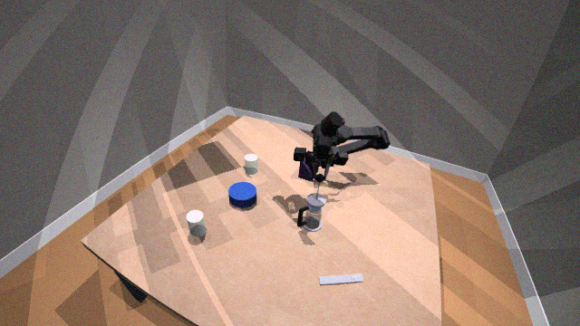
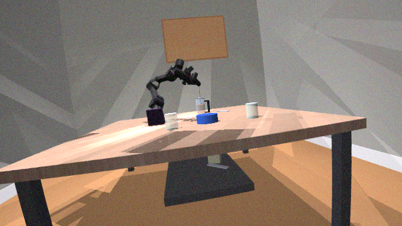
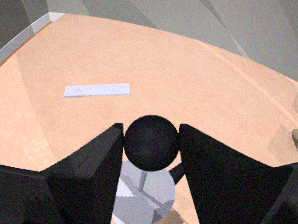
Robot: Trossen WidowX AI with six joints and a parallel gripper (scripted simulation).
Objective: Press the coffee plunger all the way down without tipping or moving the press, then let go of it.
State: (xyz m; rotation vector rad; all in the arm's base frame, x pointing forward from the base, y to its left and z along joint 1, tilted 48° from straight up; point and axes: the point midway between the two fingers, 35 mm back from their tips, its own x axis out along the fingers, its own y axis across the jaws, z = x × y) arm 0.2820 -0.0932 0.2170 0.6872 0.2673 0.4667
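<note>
Right now my gripper tip is 120 mm above the coffee press and 10 mm to the left of it. Also, from my gripper tip: blue disc (320 mm to the right, 210 mm below, 30 mm behind).
</note>
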